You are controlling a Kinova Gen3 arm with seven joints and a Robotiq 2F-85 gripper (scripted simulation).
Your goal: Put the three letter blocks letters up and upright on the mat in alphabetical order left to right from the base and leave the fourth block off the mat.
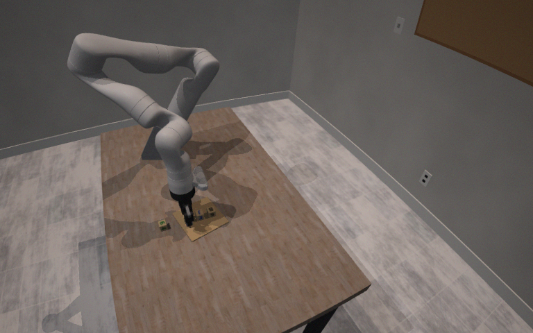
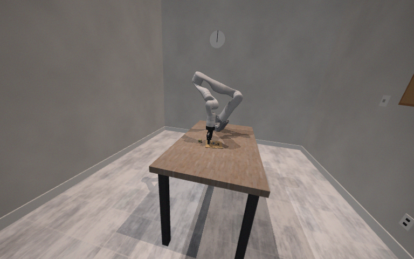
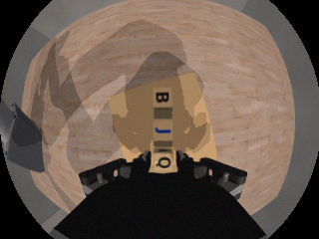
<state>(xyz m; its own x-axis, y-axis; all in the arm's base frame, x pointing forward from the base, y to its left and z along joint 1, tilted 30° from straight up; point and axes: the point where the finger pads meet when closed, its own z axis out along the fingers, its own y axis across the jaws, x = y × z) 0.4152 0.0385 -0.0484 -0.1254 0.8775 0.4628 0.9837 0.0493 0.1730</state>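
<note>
My gripper is now 10 mm above the block. Round my hand: tan mat 10 mm behind, 40 mm to the left, 20 mm below.
</note>
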